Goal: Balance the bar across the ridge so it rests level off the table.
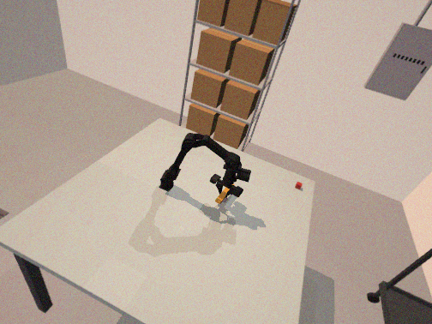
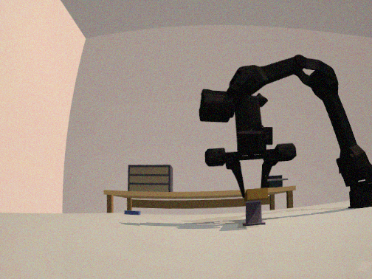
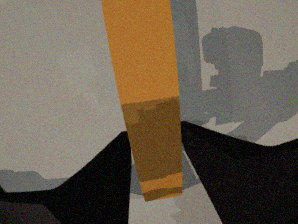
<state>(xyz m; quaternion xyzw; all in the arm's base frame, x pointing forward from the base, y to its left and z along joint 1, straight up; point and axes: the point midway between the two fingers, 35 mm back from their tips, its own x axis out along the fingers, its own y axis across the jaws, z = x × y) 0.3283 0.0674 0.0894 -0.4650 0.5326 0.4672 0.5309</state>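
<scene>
Now: gripper tip 3 cm to the right of the orange bar. Round my gripper tip: red cube (43 cm to the left, 41 cm ahead, 4 cm below).
</scene>
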